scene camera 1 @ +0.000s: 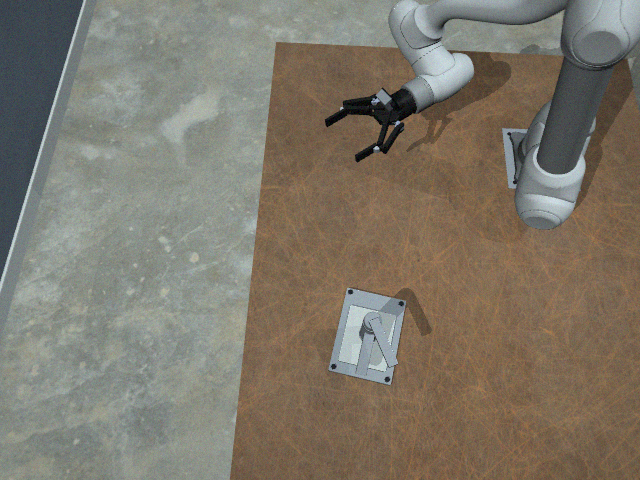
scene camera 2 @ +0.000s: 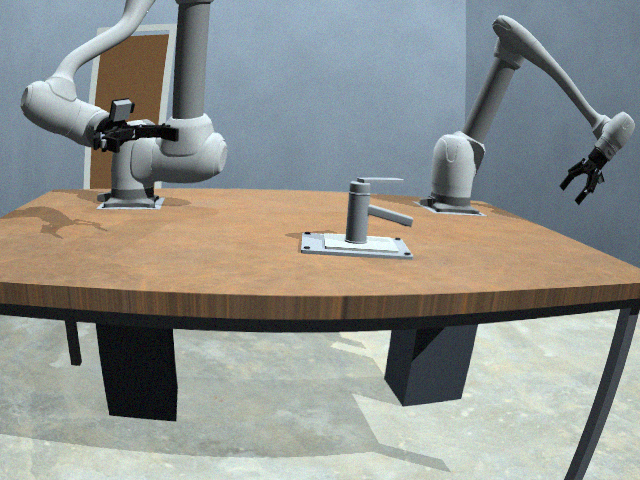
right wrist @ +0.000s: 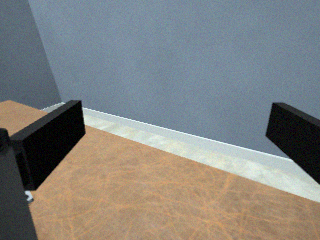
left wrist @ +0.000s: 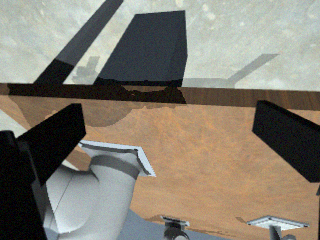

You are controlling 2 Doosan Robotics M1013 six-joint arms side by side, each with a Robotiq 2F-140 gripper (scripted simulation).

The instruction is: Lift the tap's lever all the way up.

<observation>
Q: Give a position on a bolted plate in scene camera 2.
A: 312,243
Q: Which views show my left gripper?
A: Scene camera 2 and the left wrist view only.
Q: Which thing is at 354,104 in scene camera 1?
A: My right gripper.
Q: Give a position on a bolted plate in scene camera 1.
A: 354,297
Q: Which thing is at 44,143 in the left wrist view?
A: My left gripper.
</observation>
